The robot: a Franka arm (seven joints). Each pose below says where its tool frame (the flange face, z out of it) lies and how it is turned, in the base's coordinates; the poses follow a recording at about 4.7 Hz.
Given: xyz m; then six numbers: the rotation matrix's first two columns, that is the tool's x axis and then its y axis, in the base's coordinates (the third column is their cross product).
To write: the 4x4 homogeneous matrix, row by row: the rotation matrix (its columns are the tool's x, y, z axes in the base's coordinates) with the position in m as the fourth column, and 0 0 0 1 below. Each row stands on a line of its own. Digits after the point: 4 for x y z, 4 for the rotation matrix.
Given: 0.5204 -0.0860 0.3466 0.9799 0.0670 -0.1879 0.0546 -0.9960 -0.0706
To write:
0.9799 0.0546 -0.1919 0.5204
0.0670 -0.9960 0.0589 -0.0860
-0.1879 -0.0706 -0.9796 0.3466
0 0 0 1

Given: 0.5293 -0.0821 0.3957 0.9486 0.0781 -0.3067 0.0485 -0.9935 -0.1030
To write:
0.9486 0.0485 -0.3128 0.5293
0.0781 -0.9935 0.0828 -0.0821
-0.3067 -0.1030 -0.9462 0.3957
0 0 0 1

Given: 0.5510 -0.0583 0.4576 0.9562 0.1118 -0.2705 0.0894 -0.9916 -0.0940
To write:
0.9562 0.0894 -0.2787 0.5510
0.1118 -0.9916 0.0657 -0.0583
-0.2705 -0.0940 -0.9582 0.4576
0 0 0 1

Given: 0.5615 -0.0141 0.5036 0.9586 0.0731 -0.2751 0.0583 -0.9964 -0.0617
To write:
0.9586 0.0583 -0.2786 0.5615
0.0731 -0.9964 0.0431 -0.0141
-0.2751 -0.0617 -0.9594 0.5036
0 0 0 1

